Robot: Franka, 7 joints.
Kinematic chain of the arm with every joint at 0, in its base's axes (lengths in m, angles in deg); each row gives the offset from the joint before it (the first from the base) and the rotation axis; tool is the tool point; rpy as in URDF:
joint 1: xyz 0 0 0.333 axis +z
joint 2: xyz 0 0 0 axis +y
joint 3: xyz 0 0 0.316 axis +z
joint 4: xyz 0.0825 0 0 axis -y
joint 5: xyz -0.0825 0 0.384 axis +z
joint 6: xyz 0 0 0 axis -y
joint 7: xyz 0.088 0 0 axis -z
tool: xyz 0 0 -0.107 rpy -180 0 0
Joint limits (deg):
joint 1: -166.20..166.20
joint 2: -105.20..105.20
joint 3: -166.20..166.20
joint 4: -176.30..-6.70
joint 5: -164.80..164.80
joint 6: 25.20..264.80
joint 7: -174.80..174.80
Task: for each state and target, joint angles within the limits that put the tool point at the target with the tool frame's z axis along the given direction. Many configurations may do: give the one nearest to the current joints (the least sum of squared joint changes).
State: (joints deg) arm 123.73 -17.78 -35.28 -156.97 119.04 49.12 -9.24
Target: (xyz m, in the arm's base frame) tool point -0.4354 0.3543 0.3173 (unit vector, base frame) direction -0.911 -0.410 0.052
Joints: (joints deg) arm 150.22 14.83 -19.49 -125.79 108.15 95.03 -9.24
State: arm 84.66 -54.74 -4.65 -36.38 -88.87 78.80 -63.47
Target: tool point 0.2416 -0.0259 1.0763 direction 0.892 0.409 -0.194
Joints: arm 113.44 -40.16 -15.24 -53.64 -77.28 91.54 -63.47
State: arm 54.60 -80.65 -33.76 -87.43 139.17 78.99 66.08
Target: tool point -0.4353 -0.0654 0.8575 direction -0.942 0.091 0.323
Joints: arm 27.35 -100.11 10.44 -106.23 153.55 108.58 66.08
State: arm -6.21 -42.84 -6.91 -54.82 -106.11 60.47 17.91
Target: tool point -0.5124 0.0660 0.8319 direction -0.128 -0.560 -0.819
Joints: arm -24.04 -59.60 -5.45 -35.61 -106.59 40.51 17.91
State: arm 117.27 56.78 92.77 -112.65 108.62 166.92 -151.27
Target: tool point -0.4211 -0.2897 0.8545 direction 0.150 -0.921 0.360
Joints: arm 118.56 32.24 122.08 -88.31 73.41 138.91 -151.27
